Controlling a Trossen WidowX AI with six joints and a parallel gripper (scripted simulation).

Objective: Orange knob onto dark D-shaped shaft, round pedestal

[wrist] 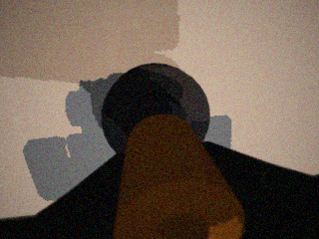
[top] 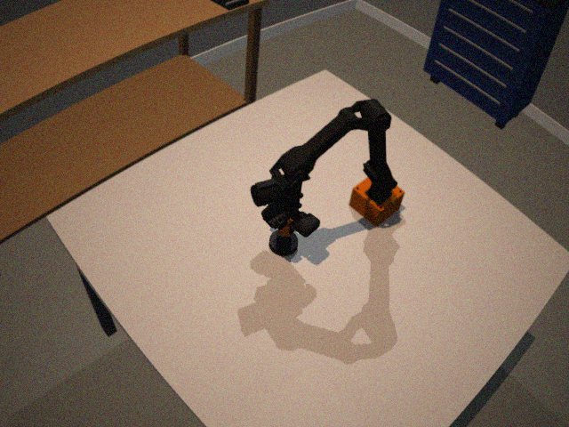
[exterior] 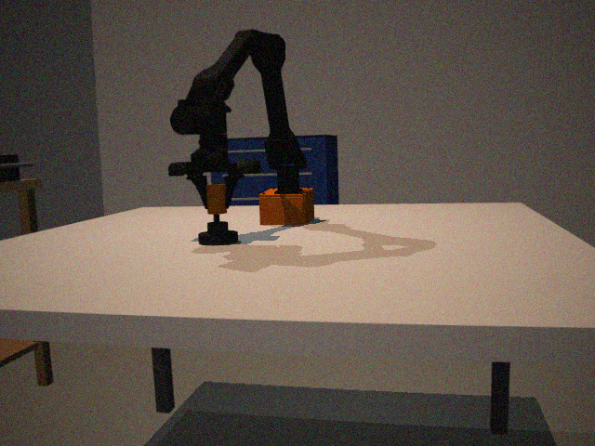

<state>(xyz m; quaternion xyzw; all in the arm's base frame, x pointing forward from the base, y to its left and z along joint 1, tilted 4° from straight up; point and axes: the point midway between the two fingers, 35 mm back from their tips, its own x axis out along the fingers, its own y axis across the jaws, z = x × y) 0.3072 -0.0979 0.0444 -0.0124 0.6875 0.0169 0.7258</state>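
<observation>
The orange knob is 20 mm above my gripper tip. From my gripper tip the other things lie so: dark round pedestal (40 mm below).
</observation>
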